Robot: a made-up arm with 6 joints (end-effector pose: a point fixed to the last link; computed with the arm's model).
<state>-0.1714 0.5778 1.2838 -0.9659 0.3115 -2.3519</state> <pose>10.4 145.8 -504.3 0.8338 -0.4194 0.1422 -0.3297</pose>
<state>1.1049 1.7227 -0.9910 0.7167 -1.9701 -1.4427</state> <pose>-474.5 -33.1 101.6 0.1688 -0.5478 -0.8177 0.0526</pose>
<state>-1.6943 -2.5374 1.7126 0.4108 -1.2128 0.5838</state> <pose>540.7 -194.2 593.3 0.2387 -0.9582 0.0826 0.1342</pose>
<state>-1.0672 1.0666 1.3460 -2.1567 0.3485 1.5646</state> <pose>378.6 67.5 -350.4 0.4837 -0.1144 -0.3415 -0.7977</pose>
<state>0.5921 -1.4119 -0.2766 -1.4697 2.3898 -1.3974</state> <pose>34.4 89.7 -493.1 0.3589 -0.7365 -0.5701 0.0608</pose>
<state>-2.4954 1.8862 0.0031 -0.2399 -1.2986 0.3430</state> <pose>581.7 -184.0 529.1 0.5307 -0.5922 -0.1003 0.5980</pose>
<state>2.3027 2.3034 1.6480 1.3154 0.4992 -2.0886</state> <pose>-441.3 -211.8 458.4 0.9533 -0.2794 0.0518 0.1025</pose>
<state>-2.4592 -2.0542 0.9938 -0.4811 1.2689 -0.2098</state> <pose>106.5 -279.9 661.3 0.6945 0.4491 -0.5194 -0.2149</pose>
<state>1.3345 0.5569 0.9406 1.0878 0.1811 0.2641</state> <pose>-510.3 0.1 5.6 0.4303 -0.3425 0.8217 0.1497</pose>
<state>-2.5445 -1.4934 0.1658 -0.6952 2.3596 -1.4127</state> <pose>-111.6 -40.4 710.3 0.1664 -0.0863 0.3075 0.9329</pose>
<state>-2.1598 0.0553 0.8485 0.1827 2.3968 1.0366</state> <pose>296.9 298.0 594.2 0.5661 -0.7070 0.2235 -0.3601</pose>
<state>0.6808 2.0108 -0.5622 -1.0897 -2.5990 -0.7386</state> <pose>-505.4 -370.9 -290.8 0.2044 0.0781 -0.7972 -0.5627</pose>
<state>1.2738 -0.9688 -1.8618 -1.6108 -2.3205 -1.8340</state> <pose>-544.0 36.6 -443.2 0.5038 -0.2893 0.6455 -0.4958</pose>
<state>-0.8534 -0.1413 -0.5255 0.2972 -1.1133 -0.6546</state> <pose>604.8 180.0 -116.3 0.6074 0.6622 -0.4383 -0.0209</pose>
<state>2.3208 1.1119 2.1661 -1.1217 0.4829 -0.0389</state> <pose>-356.5 -39.2 602.9 0.6084 -0.5412 -0.4966 -0.3005</pose>
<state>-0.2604 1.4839 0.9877 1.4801 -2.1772 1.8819</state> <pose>186.2 -62.9 -663.5 0.4547 0.2606 -0.5044 0.6862</pose>
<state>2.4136 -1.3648 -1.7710 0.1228 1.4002 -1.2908</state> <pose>-553.3 58.7 248.5 0.3774 -0.7239 -0.5595 0.1430</pose>
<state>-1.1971 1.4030 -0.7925 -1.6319 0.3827 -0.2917</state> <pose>402.6 -37.9 -215.7 0.1794 0.4370 0.5476 -0.6907</pose>
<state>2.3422 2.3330 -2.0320 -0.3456 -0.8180 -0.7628</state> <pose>-227.0 -243.1 522.5 0.0185 -0.9045 -0.0987 0.4144</pose>
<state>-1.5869 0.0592 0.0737 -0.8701 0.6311 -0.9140</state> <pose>515.7 145.4 219.1 0.5212 -0.1432 -0.8320 -0.1246</pose>
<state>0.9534 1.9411 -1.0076 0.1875 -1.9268 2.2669</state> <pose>-541.6 -72.4 93.2 0.2643 -0.7019 0.6513 0.1152</pose>
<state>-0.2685 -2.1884 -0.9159 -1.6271 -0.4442 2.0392</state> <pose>473.3 -358.3 -362.6 0.7467 -0.1256 0.1322 0.6397</pose>
